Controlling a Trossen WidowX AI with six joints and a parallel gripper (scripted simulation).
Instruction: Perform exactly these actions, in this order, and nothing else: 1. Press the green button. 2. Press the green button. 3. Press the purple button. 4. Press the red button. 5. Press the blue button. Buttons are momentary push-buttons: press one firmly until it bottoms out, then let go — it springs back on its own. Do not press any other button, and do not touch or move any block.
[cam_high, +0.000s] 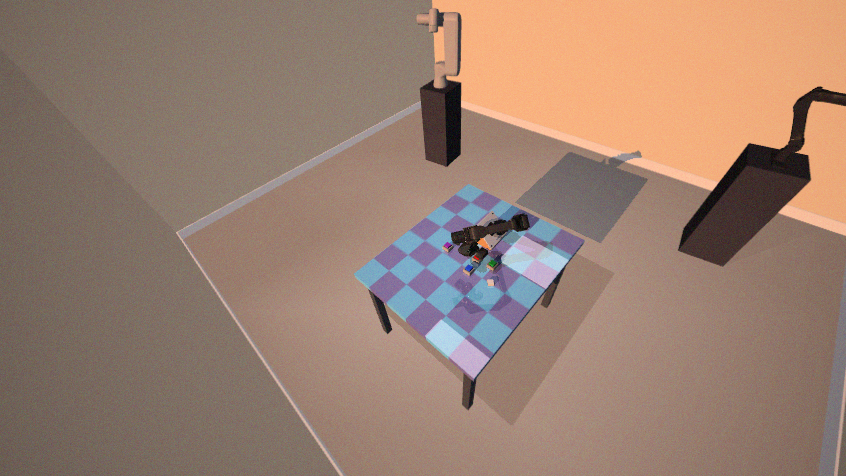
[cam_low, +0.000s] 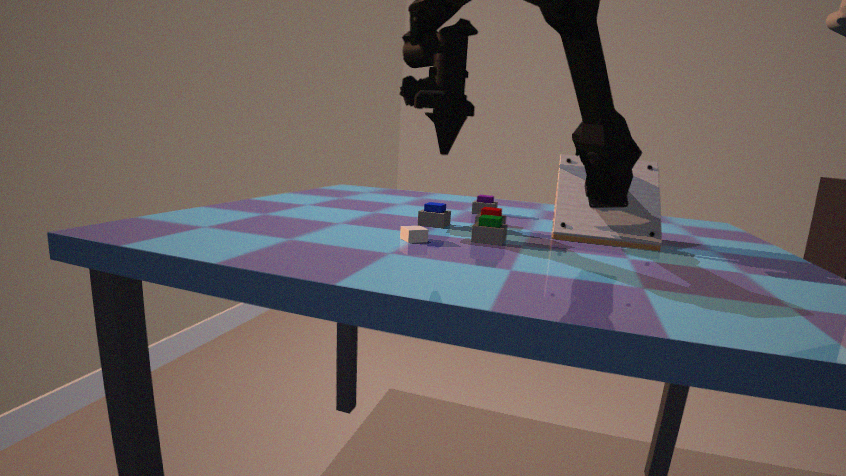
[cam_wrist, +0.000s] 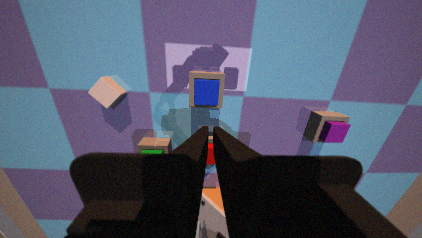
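The blue button lies 1 cm ahead of my gripper tip and 9 cm below it. Round my gripper tip: beige block 2 cm ahead, 15 cm to the left, 12 cm below; red button 9 cm behind, 9 cm below; green button 9 cm behind, 10 cm to the left, 9 cm below.
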